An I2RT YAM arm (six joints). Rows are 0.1 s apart.
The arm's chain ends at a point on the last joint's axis. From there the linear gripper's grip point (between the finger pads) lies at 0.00 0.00 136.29 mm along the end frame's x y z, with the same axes.
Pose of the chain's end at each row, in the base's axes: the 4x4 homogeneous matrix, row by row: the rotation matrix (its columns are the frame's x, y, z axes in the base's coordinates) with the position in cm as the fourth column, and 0 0 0 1 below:
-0.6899 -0.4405 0.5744 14.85; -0.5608 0.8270 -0.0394 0.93; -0.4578 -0.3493 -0.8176 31.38; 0 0 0 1
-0.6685 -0.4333 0.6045 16.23; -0.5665 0.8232 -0.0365 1.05; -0.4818 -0.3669 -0.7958 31.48; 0 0 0 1
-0.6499 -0.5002 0.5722 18.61; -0.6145 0.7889 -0.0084 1.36; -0.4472 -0.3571 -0.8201 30.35; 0 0 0 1
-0.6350 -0.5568 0.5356 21.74; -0.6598 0.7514 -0.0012 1.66; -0.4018 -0.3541 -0.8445 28.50; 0 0 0 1
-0.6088 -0.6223 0.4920 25.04; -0.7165 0.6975 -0.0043 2.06; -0.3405 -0.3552 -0.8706 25.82; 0 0 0 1
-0.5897 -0.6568 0.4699 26.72; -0.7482 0.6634 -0.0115 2.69; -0.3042 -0.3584 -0.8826 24.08; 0 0 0 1
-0.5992 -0.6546 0.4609 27.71; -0.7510 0.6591 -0.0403 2.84; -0.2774 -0.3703 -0.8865 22.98; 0 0 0 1
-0.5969 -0.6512 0.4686 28.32; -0.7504 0.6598 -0.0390 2.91; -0.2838 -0.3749 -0.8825 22.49; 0 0 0 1
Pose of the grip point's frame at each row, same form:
-0.6899 -0.4405 0.5744 22.68; -0.5608 0.8270 -0.0394 0.39; -0.4578 -0.3493 -0.8176 20.24; 0 0 0 1
-0.6685 -0.4333 0.6045 24.47; -0.5665 0.8232 -0.0365 0.55; -0.4818 -0.3669 -0.7958 20.63; 0 0 0 1
-0.6499 -0.5002 0.5722 26.41; -0.6145 0.7889 -0.0084 1.25; -0.4472 -0.3571 -0.8201 19.17; 0 0 0 1
-0.6350 -0.5568 0.5356 29.04; -0.6598 0.7514 -0.0012 1.64; -0.4018 -0.3541 -0.8445 16.99; 0 0 0 1
-0.6088 -0.6223 0.4920 31.75; -0.7165 0.6975 -0.0043 2.00; -0.3405 -0.3552 -0.8706 13.95; 0 0 0 1
-0.5897 -0.6568 0.4699 33.12; -0.7482 0.6634 -0.0115 2.53; -0.3042 -0.3584 -0.8826 12.05; 0 0 0 1
-0.5992 -0.6546 0.4609 33.99; -0.7510 0.6591 -0.0403 2.29; -0.2774 -0.3703 -0.8865 10.90; 0 0 0 1
-0.5969 -0.6512 0.4686 34.71; -0.7504 0.6598 -0.0390 2.38; -0.2838 -0.3749 -0.8825 10.46; 0 0 0 1

